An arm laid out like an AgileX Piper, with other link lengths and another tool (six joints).
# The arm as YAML. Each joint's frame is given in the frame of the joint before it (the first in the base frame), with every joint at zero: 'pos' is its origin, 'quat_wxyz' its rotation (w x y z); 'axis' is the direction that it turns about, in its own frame. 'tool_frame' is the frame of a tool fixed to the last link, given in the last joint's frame.
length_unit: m
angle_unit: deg
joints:
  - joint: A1
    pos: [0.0, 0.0, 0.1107]
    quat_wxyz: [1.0, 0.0, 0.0, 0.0]
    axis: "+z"
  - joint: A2
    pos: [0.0, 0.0, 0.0]
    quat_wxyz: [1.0, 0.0, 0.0, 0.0]
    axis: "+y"
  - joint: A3
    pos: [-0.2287, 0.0, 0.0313]
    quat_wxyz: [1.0, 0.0, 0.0, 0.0]
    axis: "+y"
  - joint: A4
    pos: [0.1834, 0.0, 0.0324]
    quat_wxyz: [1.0, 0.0, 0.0, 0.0]
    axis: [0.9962, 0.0, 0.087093]
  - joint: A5
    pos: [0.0, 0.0, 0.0]
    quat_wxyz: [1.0, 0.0, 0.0, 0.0]
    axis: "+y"
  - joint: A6
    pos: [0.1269, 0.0, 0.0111]
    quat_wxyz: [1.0, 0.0, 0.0, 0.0]
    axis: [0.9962, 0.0, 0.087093]
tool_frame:
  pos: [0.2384, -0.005, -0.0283]
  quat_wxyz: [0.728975, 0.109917, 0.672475, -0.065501]
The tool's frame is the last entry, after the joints.
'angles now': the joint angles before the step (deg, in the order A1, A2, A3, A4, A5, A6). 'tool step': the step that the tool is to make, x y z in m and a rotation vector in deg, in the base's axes. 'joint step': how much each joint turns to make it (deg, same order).
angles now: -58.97 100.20 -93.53 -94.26 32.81 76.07
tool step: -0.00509 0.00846 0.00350 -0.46 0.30 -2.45
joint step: 2.84 -0.08 -0.01 0.01 5.30 -0.44
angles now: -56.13 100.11 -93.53 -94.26 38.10 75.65
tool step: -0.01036 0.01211 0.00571 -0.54 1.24 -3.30
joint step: 3.20 -0.25 0.01 -0.02 6.48 -1.52
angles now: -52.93 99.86 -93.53 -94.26 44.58 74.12
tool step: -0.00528 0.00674 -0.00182 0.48 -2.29 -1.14
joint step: 0.77 -0.91 0.01 2.13 1.88 0.01
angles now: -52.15 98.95 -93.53 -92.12 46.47 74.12
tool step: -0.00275 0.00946 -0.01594 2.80 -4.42 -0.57
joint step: 0.36 -1.63 0.00 6.22 0.98 -1.50
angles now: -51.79 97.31 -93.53 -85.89 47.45 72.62
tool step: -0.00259 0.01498 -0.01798 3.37 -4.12 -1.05
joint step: 1.12 -1.89 0.00 6.66 2.60 -2.15
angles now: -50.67 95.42 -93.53 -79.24 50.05 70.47
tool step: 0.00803 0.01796 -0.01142 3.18 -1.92 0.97
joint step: 2.00 -2.50 0.00 6.07 2.14 -4.19
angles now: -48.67 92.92 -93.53 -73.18 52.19 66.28
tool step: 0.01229 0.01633 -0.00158 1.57 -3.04 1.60
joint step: 1.96 -2.84 0.00 4.45 1.36 -2.00
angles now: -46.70 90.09 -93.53 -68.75 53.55 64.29
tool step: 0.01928 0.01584 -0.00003 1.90 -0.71 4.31
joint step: 1.19 -3.27 -0.01 6.04 -0.80 -6.15
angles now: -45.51 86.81 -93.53 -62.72 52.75 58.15
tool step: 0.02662 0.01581 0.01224 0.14 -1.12 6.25
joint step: 0.55 -4.04 0.01 6.70 -2.89 -7.15
